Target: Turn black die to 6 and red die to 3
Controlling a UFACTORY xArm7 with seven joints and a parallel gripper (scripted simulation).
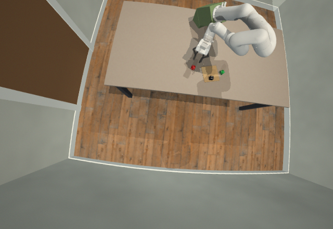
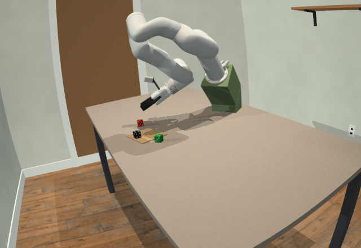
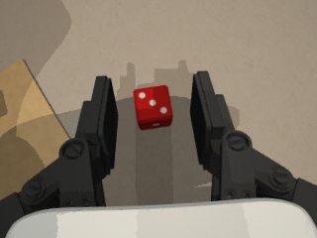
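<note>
My gripper is now 3 cm short of the red die, 1 cm to the left of it and 9 cm above it. The rest, counted from my hand: tan mat: 5 cm ahead, 15 cm to the left, 10 cm below; then black die: 9 cm ahead, 16 cm to the left, 9 cm below; then green die: 1 cm ahead, 25 cm to the left, 9 cm below.
</note>
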